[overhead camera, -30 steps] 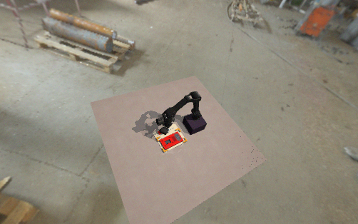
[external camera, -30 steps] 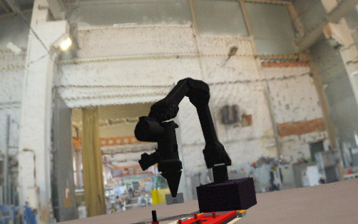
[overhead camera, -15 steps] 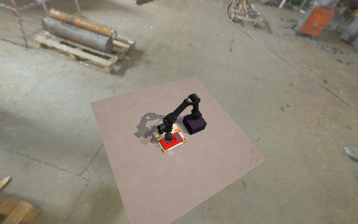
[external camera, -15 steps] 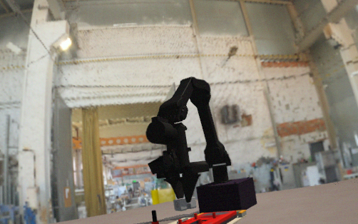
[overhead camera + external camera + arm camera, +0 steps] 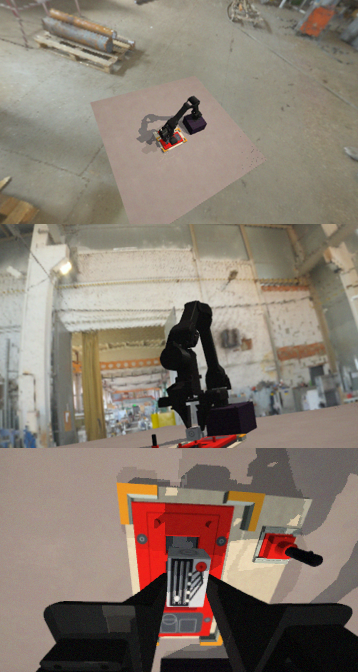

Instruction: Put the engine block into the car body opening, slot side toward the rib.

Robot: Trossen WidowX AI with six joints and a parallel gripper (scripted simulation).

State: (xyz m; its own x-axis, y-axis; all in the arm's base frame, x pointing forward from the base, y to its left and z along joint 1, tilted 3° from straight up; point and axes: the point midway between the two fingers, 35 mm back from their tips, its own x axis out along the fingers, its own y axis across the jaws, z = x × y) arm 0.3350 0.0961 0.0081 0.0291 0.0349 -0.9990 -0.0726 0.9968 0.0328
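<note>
My gripper tip is now 1 cm above the engine block.
</note>
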